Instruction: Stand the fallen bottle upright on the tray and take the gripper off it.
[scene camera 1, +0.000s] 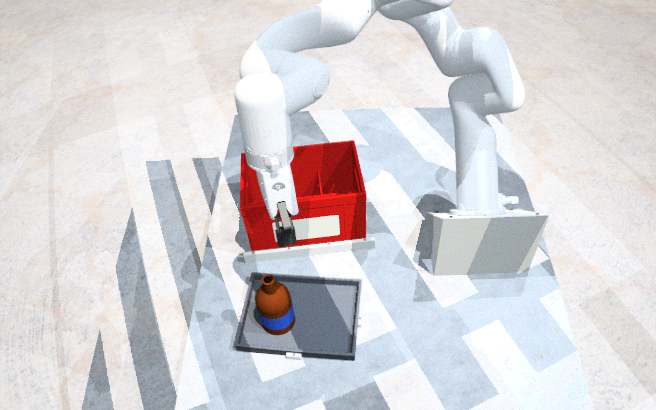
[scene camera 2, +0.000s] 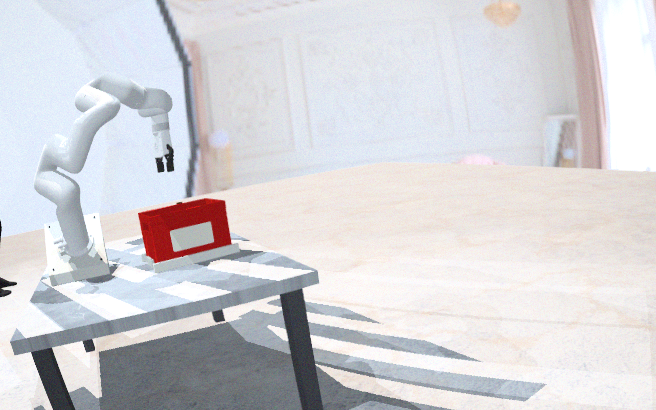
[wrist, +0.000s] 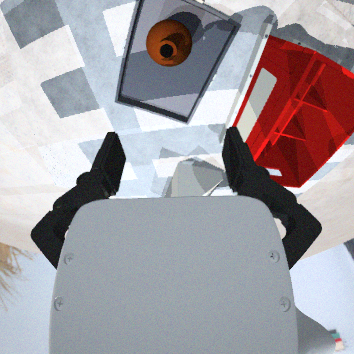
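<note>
A brown bottle (scene camera 1: 273, 300) is visible, and the wrist view also shows the bottle (wrist: 168, 42). The scene has a pale rail (scene camera 1: 357, 244) and a pale rail (scene camera 2: 234, 248). The gripper (scene camera 1: 281, 225) is visible too; scene camera 2 shows the gripper (scene camera 2: 165, 172), and the wrist view shows the gripper (wrist: 171, 141).
</note>
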